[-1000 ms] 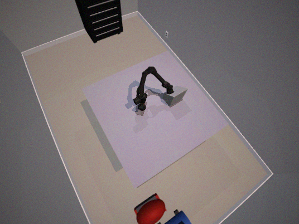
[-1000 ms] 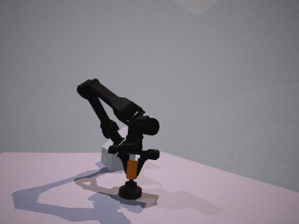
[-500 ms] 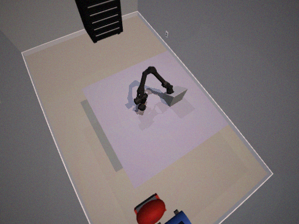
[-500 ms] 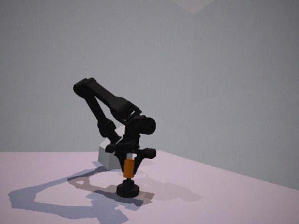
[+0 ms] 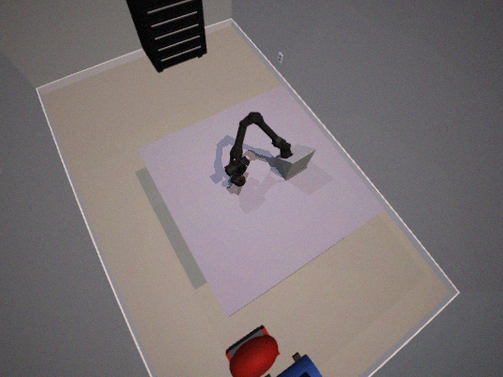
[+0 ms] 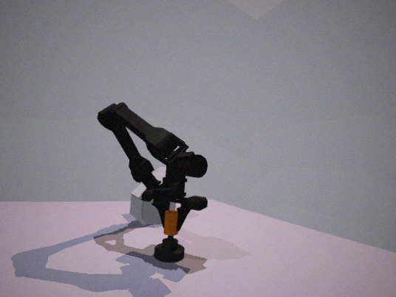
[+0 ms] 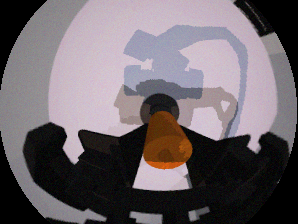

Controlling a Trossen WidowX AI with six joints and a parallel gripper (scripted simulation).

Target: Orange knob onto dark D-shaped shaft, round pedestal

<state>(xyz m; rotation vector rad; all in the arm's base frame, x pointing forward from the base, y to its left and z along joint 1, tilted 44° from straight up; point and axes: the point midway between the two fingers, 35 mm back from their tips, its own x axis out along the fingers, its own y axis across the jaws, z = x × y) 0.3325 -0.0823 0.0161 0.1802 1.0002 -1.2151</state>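
Right now my gripper tip is 20 mm below the orange knob. Round my gripper tip: dark round pedestal: 40 mm below.
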